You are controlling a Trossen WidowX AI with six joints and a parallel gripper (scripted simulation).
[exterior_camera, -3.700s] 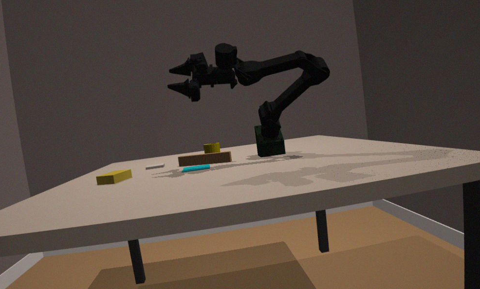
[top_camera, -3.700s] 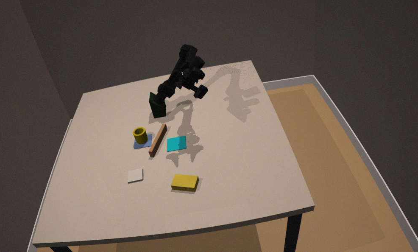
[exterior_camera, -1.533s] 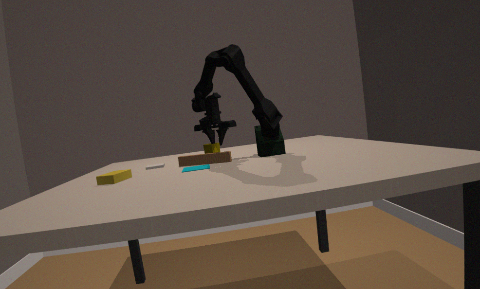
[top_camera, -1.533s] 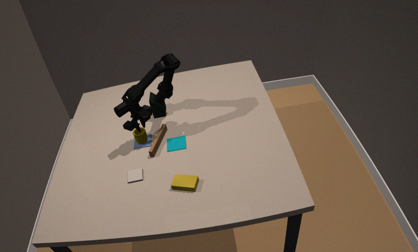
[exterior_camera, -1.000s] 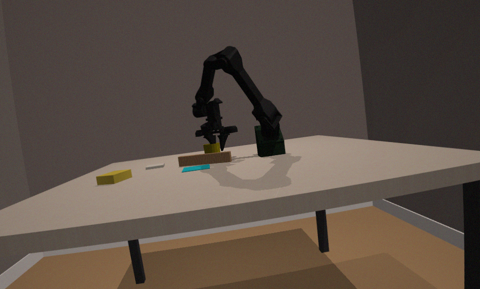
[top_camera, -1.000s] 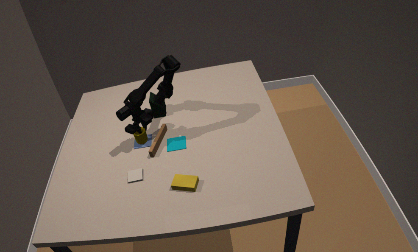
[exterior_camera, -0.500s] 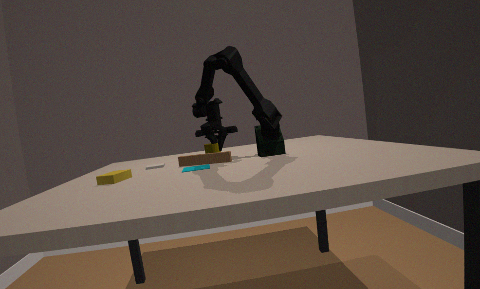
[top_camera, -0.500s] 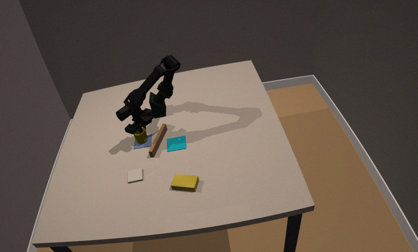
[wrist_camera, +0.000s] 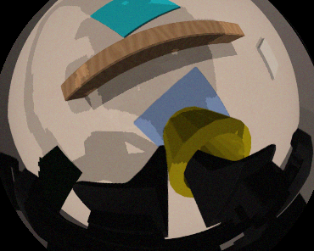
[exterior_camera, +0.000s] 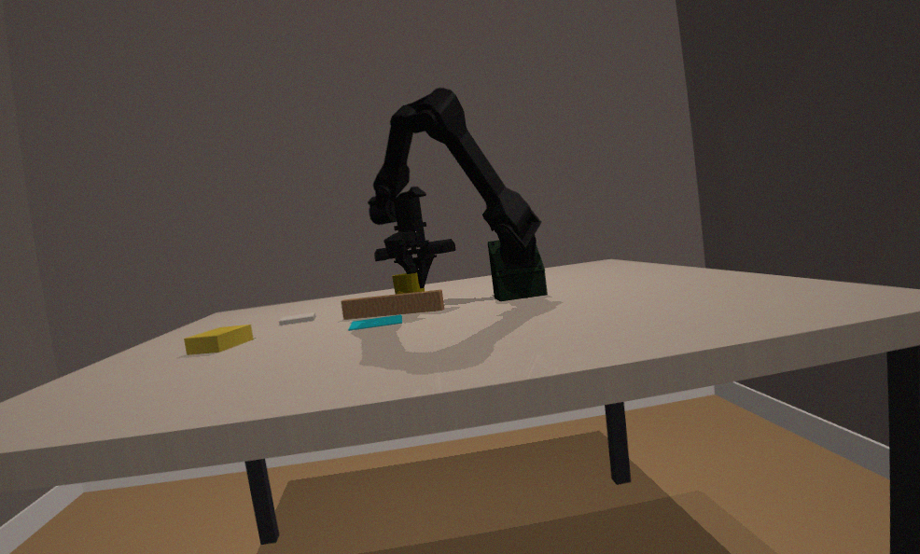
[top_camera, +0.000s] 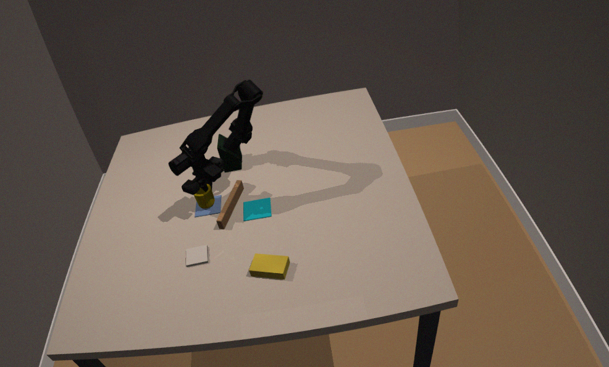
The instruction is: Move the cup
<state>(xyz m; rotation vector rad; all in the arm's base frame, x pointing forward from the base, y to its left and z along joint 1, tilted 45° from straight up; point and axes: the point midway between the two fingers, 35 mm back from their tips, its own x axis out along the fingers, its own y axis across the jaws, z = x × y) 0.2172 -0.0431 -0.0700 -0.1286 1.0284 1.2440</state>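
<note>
Right now the cyan pad is 90 mm ahead of my gripper tip, 180 mm to the left of it and 50 mm below it. Also, from my gripper tip: yellow cup (20 mm ahead, 20 mm to the right); wooden bar (60 mm ahead, 80 mm to the left, 30 mm below); marble (20 mm ahead, 30 mm to the right, 20 mm below).
</note>
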